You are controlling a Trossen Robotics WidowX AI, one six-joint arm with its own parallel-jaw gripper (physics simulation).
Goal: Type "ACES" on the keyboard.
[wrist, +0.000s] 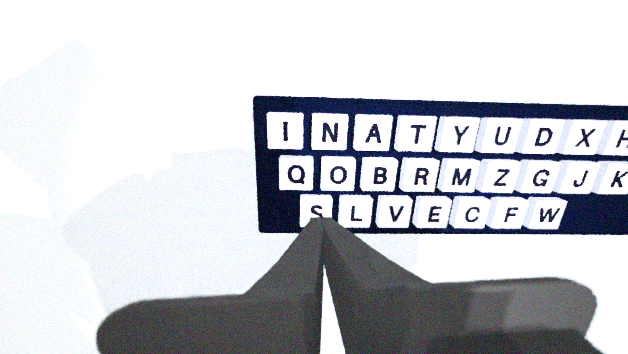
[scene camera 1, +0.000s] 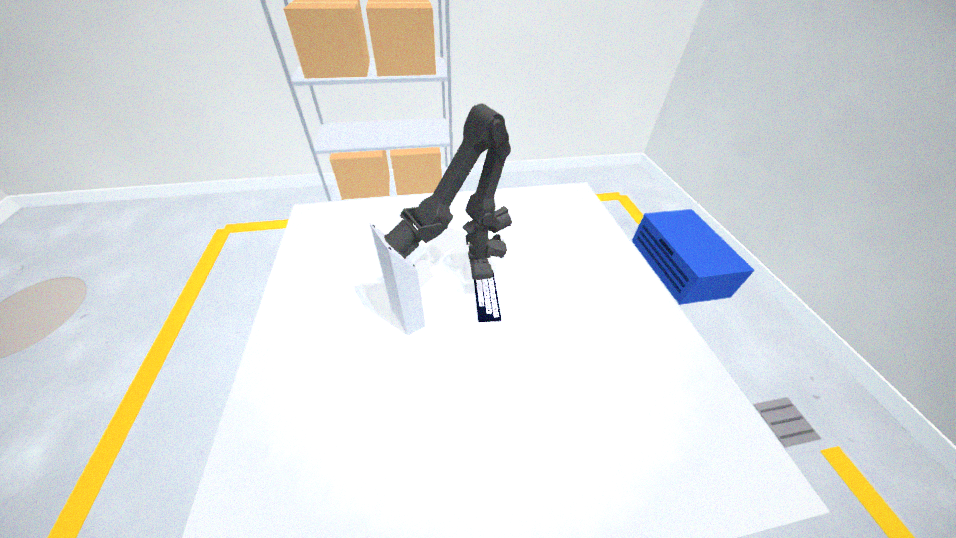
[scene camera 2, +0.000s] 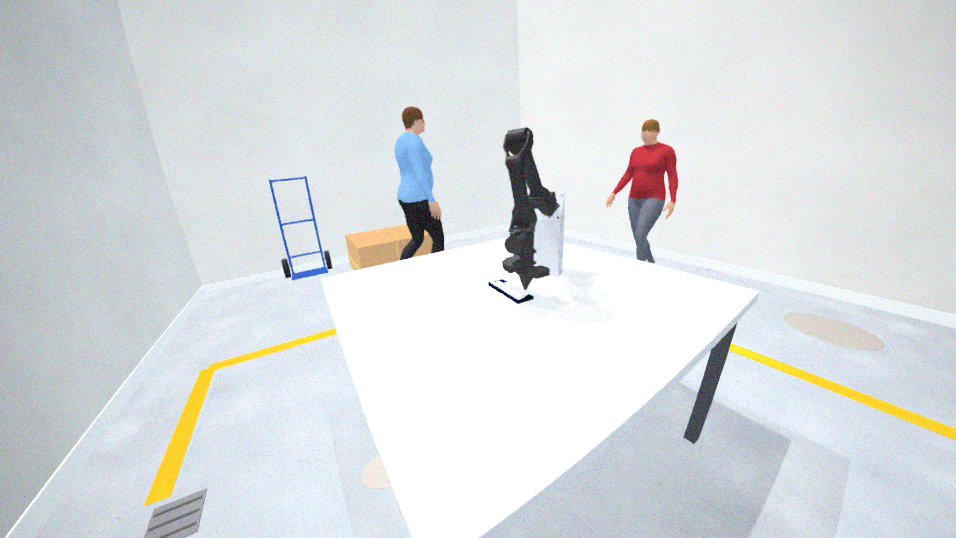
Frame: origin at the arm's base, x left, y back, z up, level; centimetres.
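Where they show: gripper, fingertip midpoint: (wrist: pixel 320 226) (scene camera 2: pixel 525 289); arm's base, origin of the base link: (scene camera 1: pixel 394 246) (scene camera 2: pixel 549 207).
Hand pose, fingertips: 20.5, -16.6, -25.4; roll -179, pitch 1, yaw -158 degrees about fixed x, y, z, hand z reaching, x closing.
Observation:
Each offset is from my fingertips to the top centre of the thing, as dx, dy, dz. Level surfaces: height alone.
A dark blue keyboard {-6.2, -4.3, -1.3} (scene camera 1: pixel 489 317) (scene camera 2: pixel 502 292) (wrist: pixel 450 104) with white lettered keys lies on the white table. In the wrist view the A key {-0.9, -4.5, -1.3} (wrist: pixel 373 133) is in the top row, and the E key {-5.4, -1.9, -1.3} (wrist: pixel 433 213), the C key {-7.3, -2.6, -1.3} (wrist: pixel 470 214) and the S key {+0.2, +0.0, -1.3} (wrist: pixel 309 206) are in the bottom row. My gripper (scene camera 2: pixel 526 287) (wrist: pixel 320 226) is shut and empty, pointing down. Its tips cover the lower part of the S key in the wrist view; I cannot tell whether they touch it. The keyboard's right end is cut off in the wrist view.
A white upright panel (scene camera 1: pixel 401 289) (scene camera 2: pixel 550 246) stands on the table {dz -2.9} (scene camera 1: pixel 467 428) (scene camera 2: pixel 508 401) beside the arm's base. A blue box (scene camera 1: pixel 695 250), a shelf rack (scene camera 1: pixel 374 79), a hand truck (scene camera 2: pixel 297 220), cartons (scene camera 2: pixel 377 248) and two people (scene camera 2: pixel 414 167) (scene camera 2: pixel 649 173) are beyond the table.

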